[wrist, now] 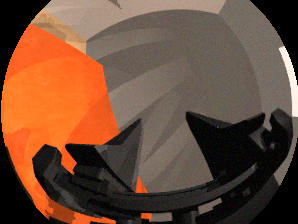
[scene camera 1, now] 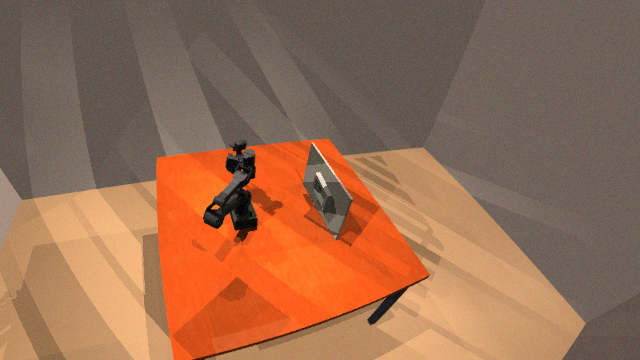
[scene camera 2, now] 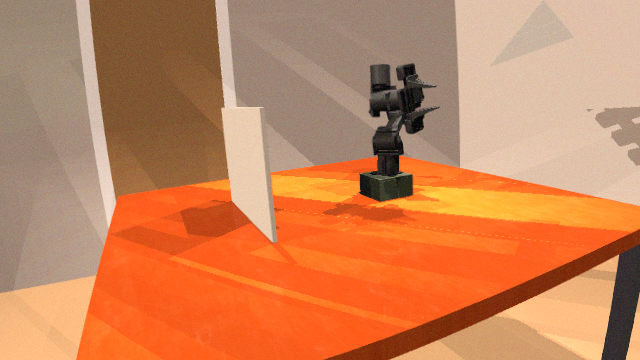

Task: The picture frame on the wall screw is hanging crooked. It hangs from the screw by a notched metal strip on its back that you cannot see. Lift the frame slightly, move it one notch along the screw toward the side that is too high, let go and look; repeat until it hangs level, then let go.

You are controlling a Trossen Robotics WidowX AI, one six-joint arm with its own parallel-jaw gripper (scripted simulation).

Scene:
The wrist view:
my gripper
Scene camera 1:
wall panel
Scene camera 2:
my gripper
wall panel

